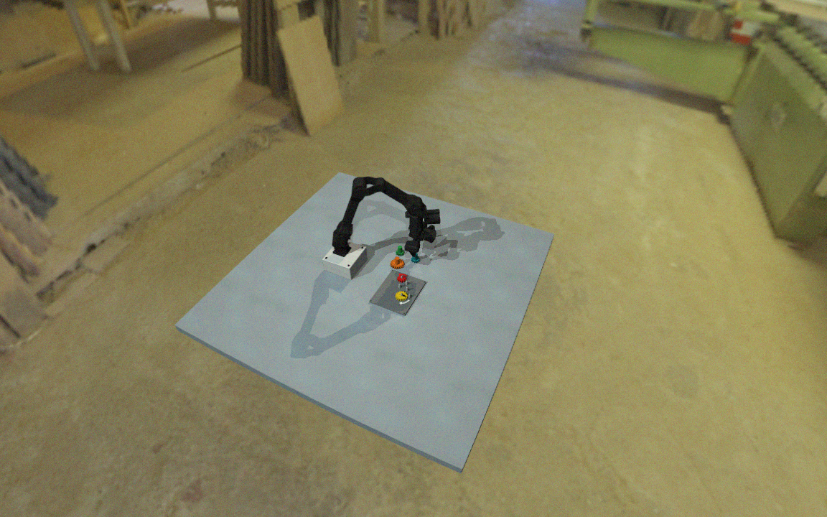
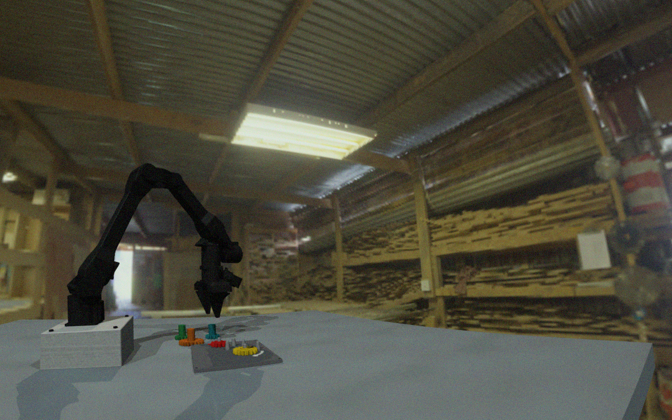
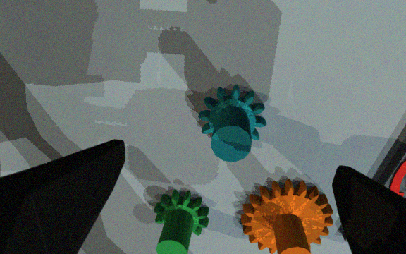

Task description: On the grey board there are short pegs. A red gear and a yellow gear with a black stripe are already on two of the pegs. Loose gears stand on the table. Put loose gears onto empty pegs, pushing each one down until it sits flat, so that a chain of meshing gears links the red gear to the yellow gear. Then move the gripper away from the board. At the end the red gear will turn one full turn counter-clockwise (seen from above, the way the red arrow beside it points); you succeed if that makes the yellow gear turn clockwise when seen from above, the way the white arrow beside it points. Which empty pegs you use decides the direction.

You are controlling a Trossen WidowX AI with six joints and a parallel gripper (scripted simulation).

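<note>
Now: the teal gear 50 mm below my gripper tip. Round my gripper tip: red gear (150 mm to the right, 50 mm below); green gear (90 mm behind, 50 mm below, 10 mm to the left); orange gear (70 mm to the right, 60 mm behind, 50 mm below).
</note>
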